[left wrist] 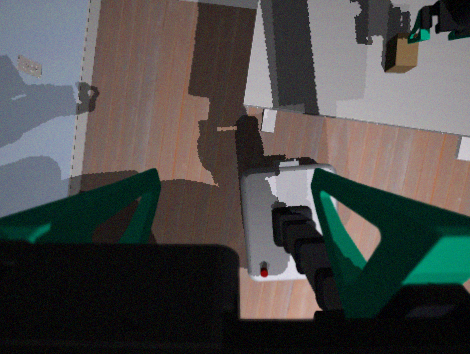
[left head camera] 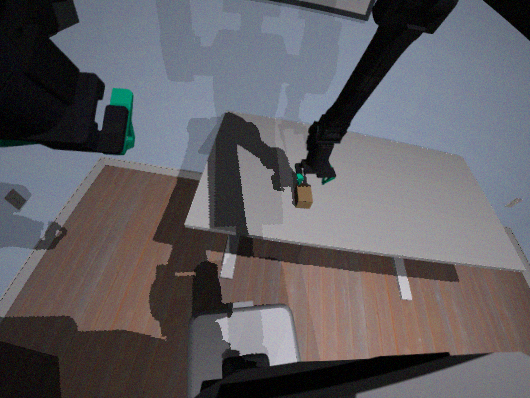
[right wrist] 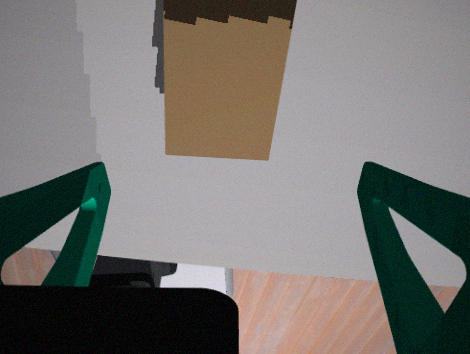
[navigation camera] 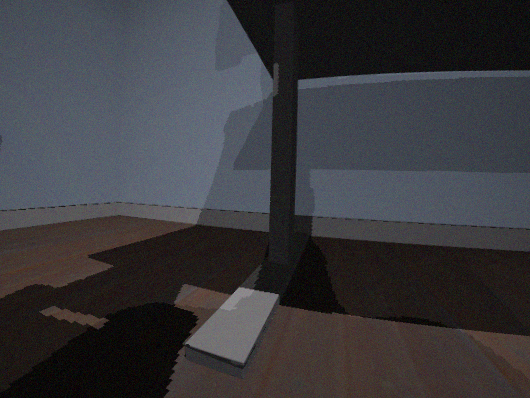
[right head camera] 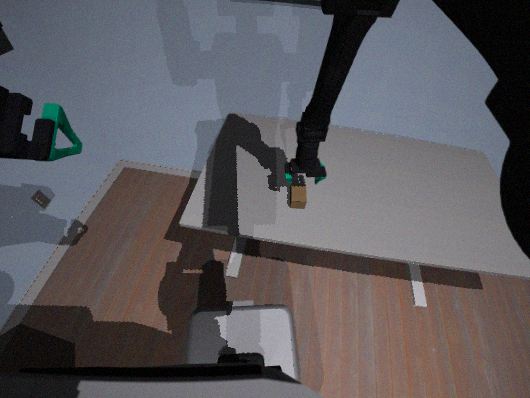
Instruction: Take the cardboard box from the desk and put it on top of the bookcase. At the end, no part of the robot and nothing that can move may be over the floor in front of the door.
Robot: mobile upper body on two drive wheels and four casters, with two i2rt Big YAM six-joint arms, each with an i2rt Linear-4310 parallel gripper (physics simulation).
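Frame: origin at the left arm's base, x ahead, y up, z right, level; centimetres.
Seen in the pictures: left gripper, fingertip midpoint: (left wrist: 235,177) (left head camera: 95,139) (right head camera: 51,147); right gripper, fingertip midpoint: (left wrist: 428,39) (left head camera: 310,183) (right wrist: 234,176) (right head camera: 302,183).
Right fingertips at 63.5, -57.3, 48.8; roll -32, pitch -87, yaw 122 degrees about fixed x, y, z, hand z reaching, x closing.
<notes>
A point is followed by its place in that frame, as x, y, z.
The cardboard box (left head camera: 304,197) @(61.9, -64.0, 47.9) (right head camera: 298,196) @(62.4, -64.0, 48.1) (left wrist: 404,54) @(63.1, -64.0, 47.7) (right wrist: 225,90) @(64.1, -64.0, 48.6), small and brown, stands on the pale desk (left head camera: 390,210) @(57.0, -69.0, 89.7) (right head camera: 390,210) @(57.5, -69.0, 88.5) (left wrist: 350,102) @(52.2, -69.0, 34.3) (right wrist: 330,115) @(59.9, -69.0, 56.0). My right gripper (left head camera: 314,180) @(63.5, -57.3, 48.8) (right head camera: 304,179) @(63.5, -57.3, 48.8) (right wrist: 234,176) @(63.5, -57.3, 48.8) is open above the desk, close by the box; in the right wrist view the box shows beyond the gap between the fingertips, towards the top, its far part cut off. Nothing is between the fingers. My left gripper (left wrist: 235,177) @(35.3, -12.9, -0.1) is open and empty, well away from the desk, at the left in both head views. The bookcase and door do not show.
My white base (left head camera: 277,327) @(20.7, -115.0, 39.3) (right head camera: 275,325) @(21.9, -115.0, 39.4) (left wrist: 295,185) @(21.8, -115.0, 25.7) stands on the wood floor before the desk's near edge. A desk leg (navigation camera: 284,175) @(84.7, -116.4, 23.1) with a flat foot (navigation camera: 232,325) stands ahead. Walls meet beyond the desk; a dark-edged frame (left head camera: 369,11) @(117.0, -10.3, 75.5) hangs at the top.
</notes>
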